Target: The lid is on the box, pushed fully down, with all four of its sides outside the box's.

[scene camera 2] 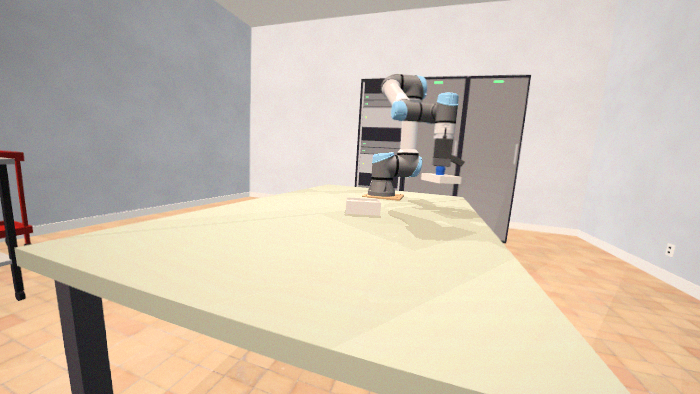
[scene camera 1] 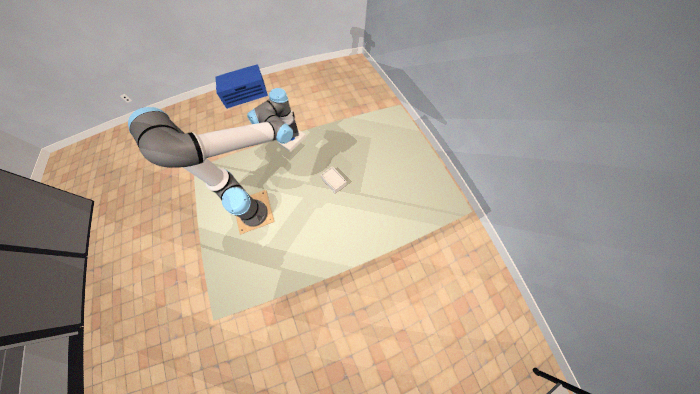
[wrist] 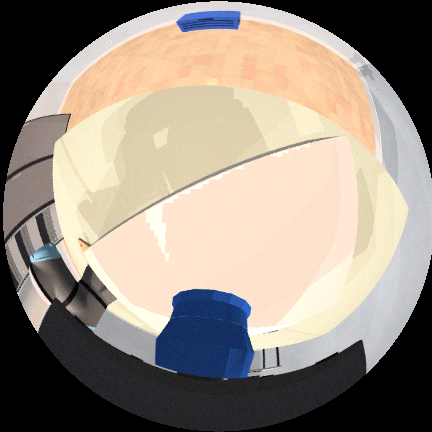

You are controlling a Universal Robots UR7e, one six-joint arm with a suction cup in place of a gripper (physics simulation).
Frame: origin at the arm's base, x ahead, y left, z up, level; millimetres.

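Seen in the pictures: end effector, tool point: [scene camera 1: 292, 139] [wrist: 213, 290]; arm's base, origin of the base link: [scene camera 2: 381, 194] [scene camera 1: 254, 213].
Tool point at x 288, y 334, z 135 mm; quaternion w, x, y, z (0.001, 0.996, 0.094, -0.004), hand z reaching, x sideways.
Offsets run from my tool point to a thing's top centre. Level surfaces: height alone.
The pale box @[dx +183, dy -242, dz -96 mm] [scene camera 1: 333, 179] [scene camera 2: 363, 207] stands upright on the table @[dz -143 mm] [scene camera 1: 350, 235] [scene camera 2: 250, 275], in front of the arm's base. It does not show in the wrist view, where the lid covers much of the table. The pale, shallow lid @[dx -2, dy +3, dz +13 mm] [scene camera 1: 292, 146] [scene camera 2: 450, 180] [wrist: 260, 225] hangs roughly level from my blue suction cup [scene camera 2: 440, 171] [wrist: 211, 300], well above the table. The lid is apart from the box, off to its side near the table's long edge. My gripper is shut on the lid, with the cup against its top face. The lid's underside is hidden.
The arm's base stands on a wooden plate [scene camera 1: 270, 200] [scene camera 2: 395, 197] on the table. A blue chest [scene camera 1: 241, 87] [wrist: 210, 21] stands on the floor by the wall. Dark cabinets [scene camera 1: 45, 220] [scene camera 2: 495, 150] stand beyond the table's end. A red cart [scene camera 2: 15, 156] shows at the left.
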